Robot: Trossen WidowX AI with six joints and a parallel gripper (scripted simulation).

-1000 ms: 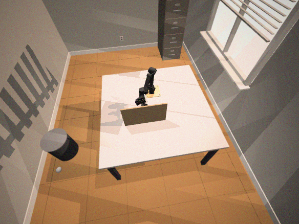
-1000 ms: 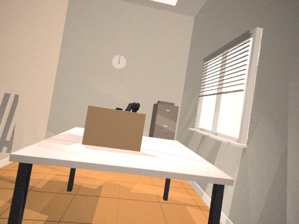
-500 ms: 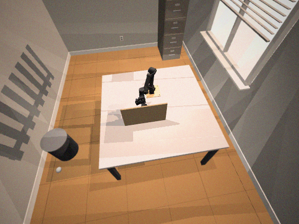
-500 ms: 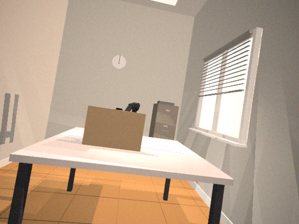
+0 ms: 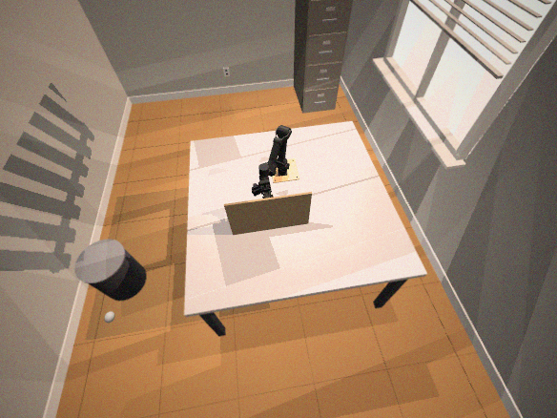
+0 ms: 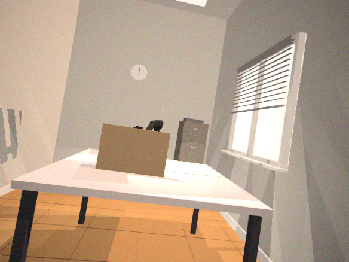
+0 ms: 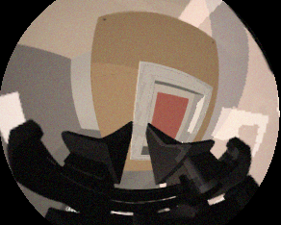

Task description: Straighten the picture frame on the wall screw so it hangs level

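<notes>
Now: the picture frame 5 cm below my gripper tip, 1 cm to the left of it and 1 cm ahead of it. The rest, counted from my gripper tip: wall board 6 cm below, 2 cm ahead.
</notes>
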